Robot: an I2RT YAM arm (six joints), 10 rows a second.
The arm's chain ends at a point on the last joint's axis. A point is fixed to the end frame.
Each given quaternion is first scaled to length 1.
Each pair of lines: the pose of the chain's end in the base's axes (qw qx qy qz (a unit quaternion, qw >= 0); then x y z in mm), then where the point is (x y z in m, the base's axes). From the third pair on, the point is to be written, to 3 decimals.
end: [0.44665 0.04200 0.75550 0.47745 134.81 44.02 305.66]
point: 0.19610 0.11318 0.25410
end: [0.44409 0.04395 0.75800 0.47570 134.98 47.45 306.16]
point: 0.19597 0.11634 0.25389
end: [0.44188 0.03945 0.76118 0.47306 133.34 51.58 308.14]
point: 0.194 0.120 0.255
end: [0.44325 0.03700 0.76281 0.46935 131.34 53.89 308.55]
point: 0.192 0.122 0.255
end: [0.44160 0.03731 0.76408 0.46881 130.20 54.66 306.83]
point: 0.191 0.123 0.253
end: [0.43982 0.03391 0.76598 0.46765 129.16 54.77 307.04]
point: 0.189 0.123 0.253
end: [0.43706 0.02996 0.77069 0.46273 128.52 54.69 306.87]
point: 0.188 0.122 0.251
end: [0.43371 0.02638 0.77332 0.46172 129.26 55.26 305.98]
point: 0.188 0.123 0.249
